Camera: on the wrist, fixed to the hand. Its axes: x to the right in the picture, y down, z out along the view.
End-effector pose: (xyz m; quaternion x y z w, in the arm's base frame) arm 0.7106 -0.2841 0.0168 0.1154 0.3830 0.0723 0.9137
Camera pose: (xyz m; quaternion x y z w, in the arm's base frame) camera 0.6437 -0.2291 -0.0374 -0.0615 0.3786 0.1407 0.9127
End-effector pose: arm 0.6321 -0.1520 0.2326 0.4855 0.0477 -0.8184 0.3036
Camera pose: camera 0.7252 -0.1520 0.1906 0.4334 0.2082 -0.7879 0.3848
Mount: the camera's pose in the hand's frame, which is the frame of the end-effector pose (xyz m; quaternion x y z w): 0.0026 0.0415 -0.0933 -0.1880 0.0170 -0.0047 0.9820
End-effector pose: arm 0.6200 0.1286 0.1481 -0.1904 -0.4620 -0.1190 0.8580
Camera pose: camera 0.7069 0.1251 0.0946 -0.3441 -0.4176 -0.2110 0.8141
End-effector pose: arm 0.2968 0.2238 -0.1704 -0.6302 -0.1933 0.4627 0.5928
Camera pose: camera 0.3612 0.1636 -0.2220 -0.7373 -0.2697 0.4045 0.4691
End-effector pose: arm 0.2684 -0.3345 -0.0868 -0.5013 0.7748 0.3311 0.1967
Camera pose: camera 0.2322 -0.3909 -0.0097 -0.5385 0.6996 0.4614 0.0873
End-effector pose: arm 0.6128 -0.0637 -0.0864 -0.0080 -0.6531 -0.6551 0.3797
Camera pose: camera 0.6773 -0.1395 -0.0635 -0.0650 -0.5118 -0.7680 0.3794
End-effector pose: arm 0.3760 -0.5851 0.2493 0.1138 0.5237 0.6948 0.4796
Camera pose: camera 0.2903 -0.6404 0.2434 0.0073 0.3923 0.7804 0.4867
